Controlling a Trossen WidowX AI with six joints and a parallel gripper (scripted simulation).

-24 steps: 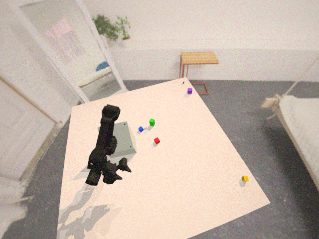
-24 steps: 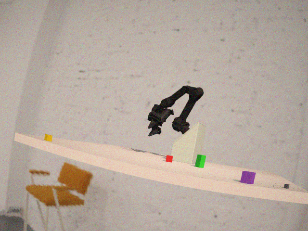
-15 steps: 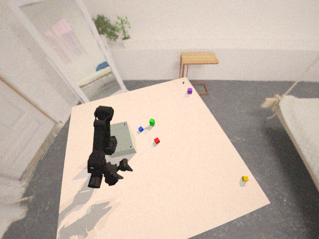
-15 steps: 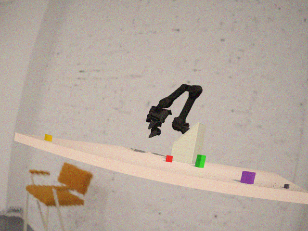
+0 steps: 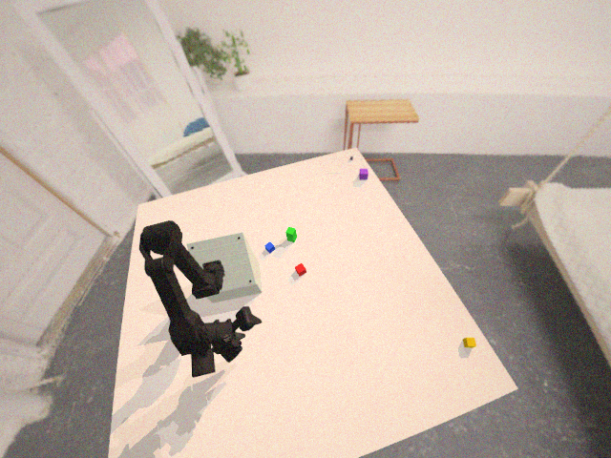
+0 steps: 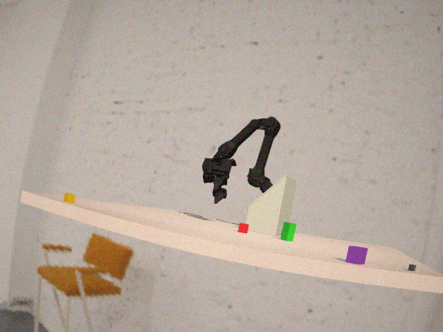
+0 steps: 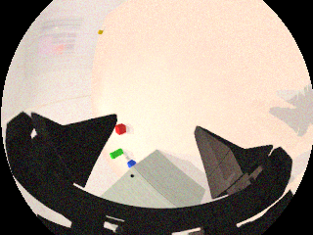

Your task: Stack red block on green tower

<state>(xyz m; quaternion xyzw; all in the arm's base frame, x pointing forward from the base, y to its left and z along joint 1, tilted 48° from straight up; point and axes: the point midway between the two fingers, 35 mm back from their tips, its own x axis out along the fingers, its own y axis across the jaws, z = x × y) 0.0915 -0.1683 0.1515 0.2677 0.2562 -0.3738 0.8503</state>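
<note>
My gripper tip is now 190 mm short of the red block, 220 mm to the right of it and 100 mm above it. The rest, counted from my gripper tip: yellow block (700 mm ahead, 190 mm to the right, 100 mm below); then purple block (630 mm ahead, 680 mm to the left, 90 mm below); then small blue block (80 mm ahead, 360 mm to the left, 100 mm below).
</note>
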